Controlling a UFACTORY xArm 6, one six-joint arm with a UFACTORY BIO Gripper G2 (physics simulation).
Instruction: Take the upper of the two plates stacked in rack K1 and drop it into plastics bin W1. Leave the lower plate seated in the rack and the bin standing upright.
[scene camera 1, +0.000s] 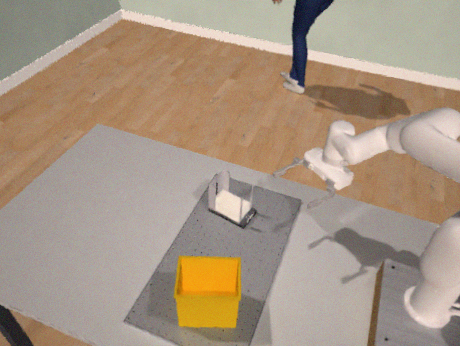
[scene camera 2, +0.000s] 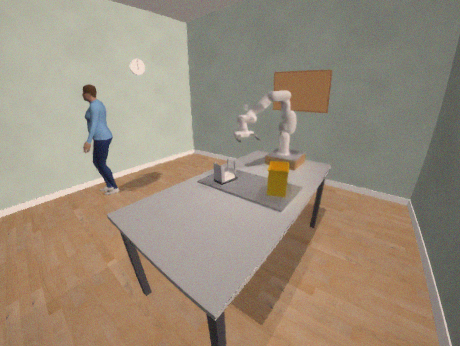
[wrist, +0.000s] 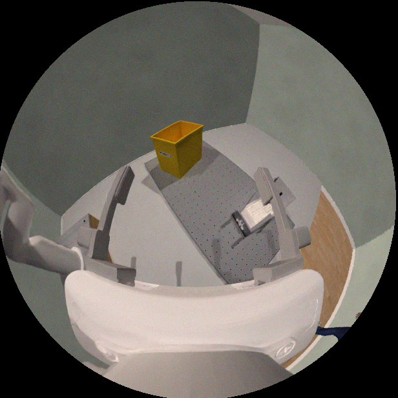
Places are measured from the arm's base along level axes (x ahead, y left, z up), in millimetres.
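Pixels of known places: end effector, tool point: (scene camera 1: 295, 188) (scene camera 2: 249, 140); arm's base, origin of the base link: (scene camera 1: 426, 306) (scene camera 2: 283, 153).
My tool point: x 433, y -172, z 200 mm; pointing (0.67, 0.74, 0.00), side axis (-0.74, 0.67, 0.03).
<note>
Ahead of a thing's pixels: the offset from my tool point to its top centre. Level surfaces: height alone.
The white plates {dx +222, dy -96, dz -237 mm} (scene camera 1: 233, 205) (scene camera 2: 228, 176) (wrist: 257, 213) sit in rack K1 {dx +213, dy -93, dz -137 mm} (scene camera 1: 248, 218) (scene camera 2: 218, 172) (wrist: 240, 223), which has a dark base, a tall panel at one end and thin posts at the other. The seam between upper and lower plate cannot be made out. Plastics bin W1 {dx +189, dy +309, dz -105 mm} (scene camera 1: 207, 311) (scene camera 2: 278, 183) (wrist: 180, 159) is yellow, open-topped and upright. My gripper (scene camera 1: 293, 190) (scene camera 2: 249, 139) (wrist: 194, 171) is wide open and empty, high above the table, apart from the rack on the robot's side. In the wrist view its right finger partly covers the rack.
Rack and bin stand on a dark perforated board {dz -284 mm} (scene camera 1: 220, 245) (scene camera 2: 250, 187) (wrist: 200, 200), at opposite ends. The arm's base stands on a wood-edged block (scene camera 2: 300, 161) (wrist: 82, 226) at the table's side. A person (scene camera 1: 300, 45) (scene camera 2: 99, 122) (wrist: 335, 331) is on the floor beyond the table.
</note>
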